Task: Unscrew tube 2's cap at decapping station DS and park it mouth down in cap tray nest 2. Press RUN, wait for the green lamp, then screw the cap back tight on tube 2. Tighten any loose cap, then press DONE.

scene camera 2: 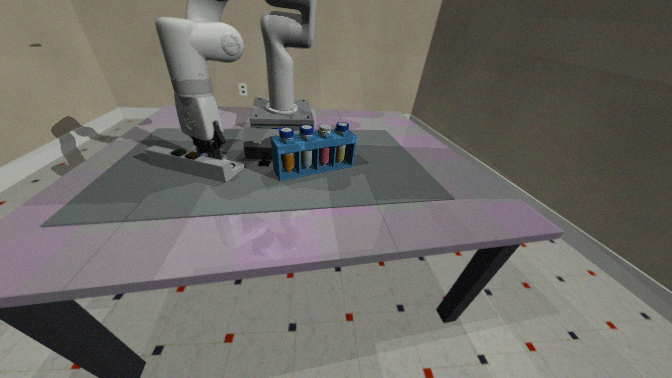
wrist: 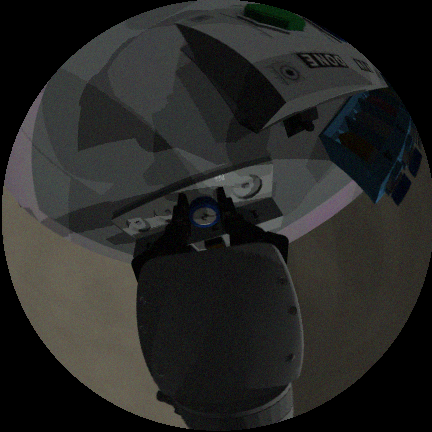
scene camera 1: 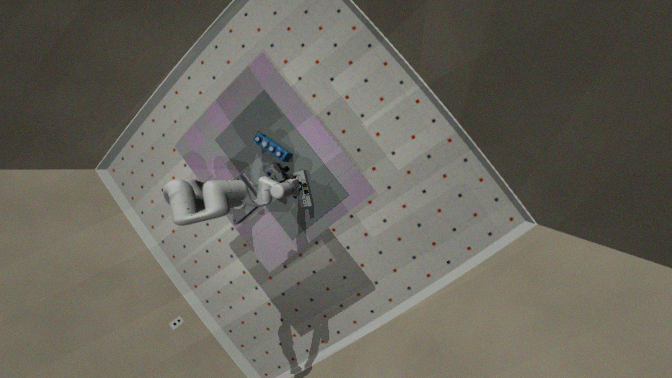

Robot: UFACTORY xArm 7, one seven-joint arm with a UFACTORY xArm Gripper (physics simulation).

Note:
I see my gripper and a blue cap marked 2.
My gripper shows as well in the wrist view.

